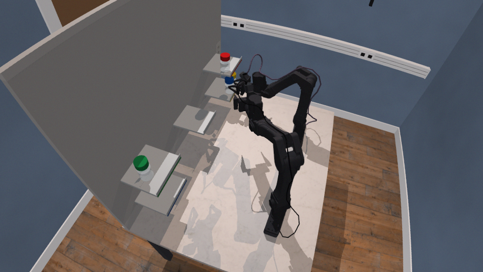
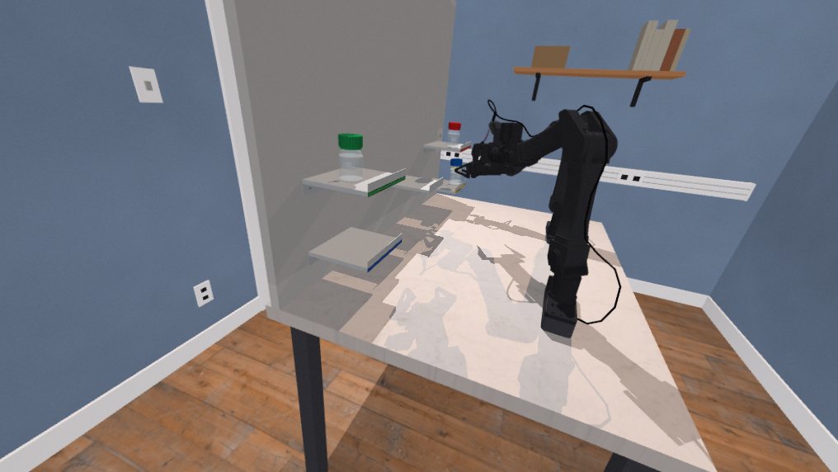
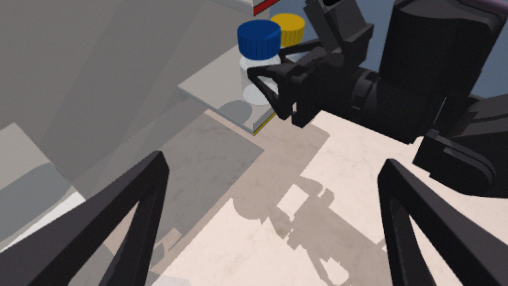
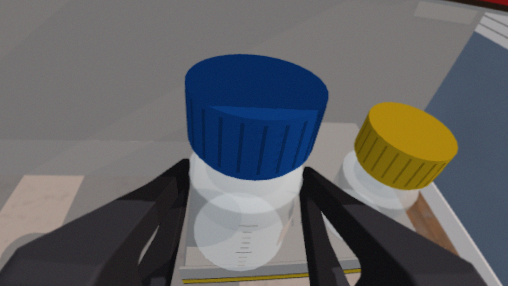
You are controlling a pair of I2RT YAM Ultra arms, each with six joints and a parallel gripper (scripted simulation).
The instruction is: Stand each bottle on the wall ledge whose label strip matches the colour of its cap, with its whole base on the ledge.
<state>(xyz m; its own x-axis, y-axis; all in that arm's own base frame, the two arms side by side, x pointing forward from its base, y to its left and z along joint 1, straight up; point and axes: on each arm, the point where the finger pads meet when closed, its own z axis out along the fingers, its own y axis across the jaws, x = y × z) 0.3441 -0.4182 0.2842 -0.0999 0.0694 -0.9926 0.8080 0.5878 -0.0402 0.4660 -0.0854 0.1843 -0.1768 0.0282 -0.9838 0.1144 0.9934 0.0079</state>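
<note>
My right gripper is now 30 mm short of the yellow-capped bottle, 100 mm to the left of it and 50 mm above it. Round my right hand: blue-capped bottle 10 mm ahead, 10 mm below; then grey wall panel 180 mm ahead, 350 mm to the left, 240 mm above; then red-capped bottle 40 mm ahead, 140 mm above.
</note>
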